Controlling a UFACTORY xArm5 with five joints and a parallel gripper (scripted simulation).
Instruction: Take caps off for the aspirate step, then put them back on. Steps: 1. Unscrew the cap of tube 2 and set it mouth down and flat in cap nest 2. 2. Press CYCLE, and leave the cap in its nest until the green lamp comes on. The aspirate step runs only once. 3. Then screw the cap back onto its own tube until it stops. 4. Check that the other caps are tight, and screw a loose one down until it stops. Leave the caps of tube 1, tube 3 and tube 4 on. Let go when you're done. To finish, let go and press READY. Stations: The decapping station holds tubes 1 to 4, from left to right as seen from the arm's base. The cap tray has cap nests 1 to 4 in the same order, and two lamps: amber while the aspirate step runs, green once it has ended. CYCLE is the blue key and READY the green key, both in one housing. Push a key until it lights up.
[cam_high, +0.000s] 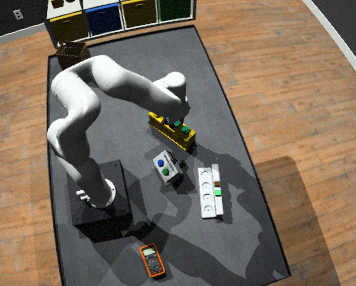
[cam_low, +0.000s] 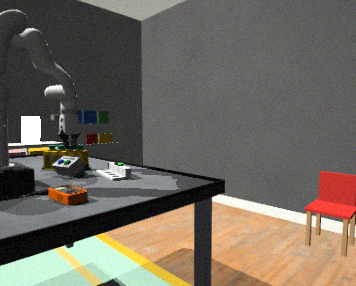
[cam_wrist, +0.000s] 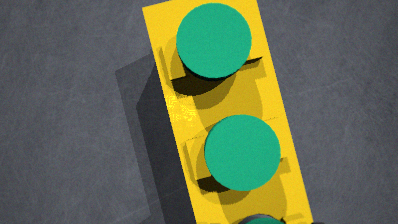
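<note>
Now: the green key 10 cm behind my hand, 18 cm to the right of it and 6 cm below it. The rest, counted from my hand: blue key 11 cm behind, 14 cm to the right, 6 cm below; key housing 9 cm behind, 16 cm to the right, 7 cm below.
</note>
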